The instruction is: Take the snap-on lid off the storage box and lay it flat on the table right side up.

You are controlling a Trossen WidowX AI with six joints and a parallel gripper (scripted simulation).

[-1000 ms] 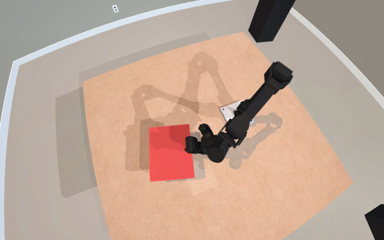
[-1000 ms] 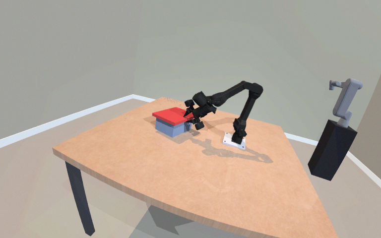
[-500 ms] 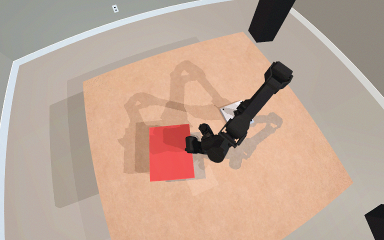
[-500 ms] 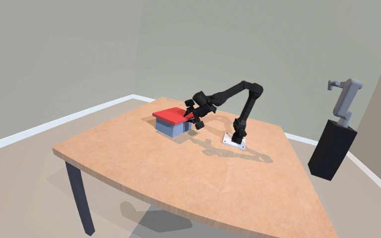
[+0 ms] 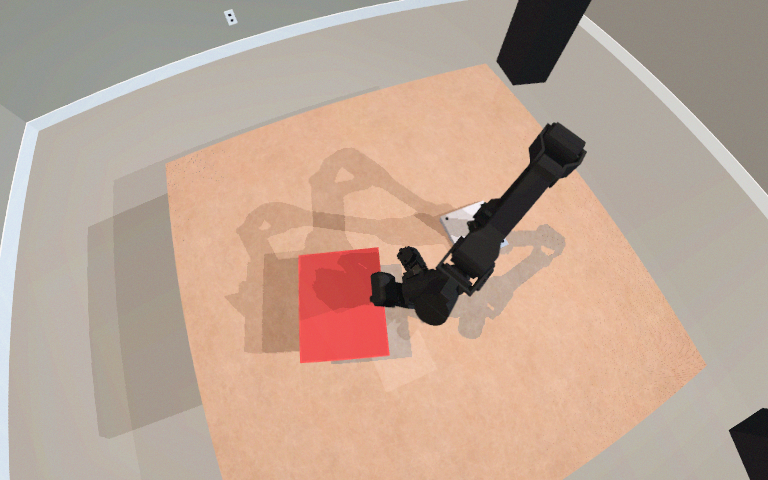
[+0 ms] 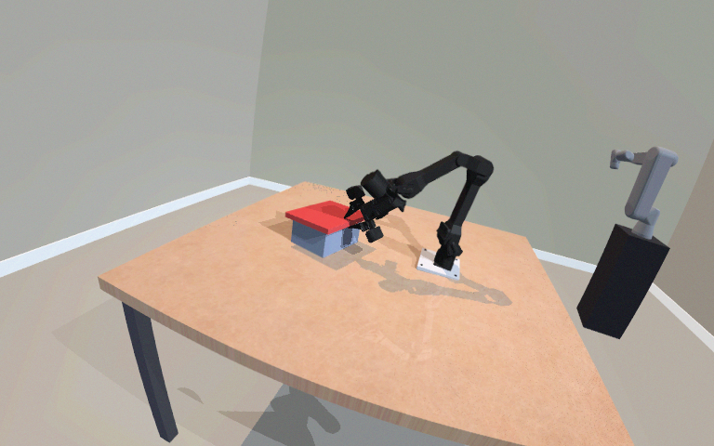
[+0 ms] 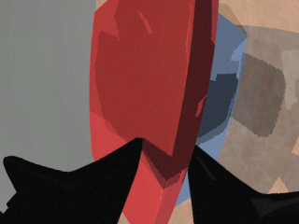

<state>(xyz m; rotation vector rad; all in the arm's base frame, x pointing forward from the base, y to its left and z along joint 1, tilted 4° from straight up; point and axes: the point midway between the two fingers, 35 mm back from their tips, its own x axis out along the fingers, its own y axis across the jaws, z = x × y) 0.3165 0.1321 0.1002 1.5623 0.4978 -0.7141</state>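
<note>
The red lid is 8 cm ahead of my gripper tip and 1 cm to the right of it. Round my gripper tip: blue-grey storage box (8 cm ahead, 5 cm below, 1 cm to the right).
</note>
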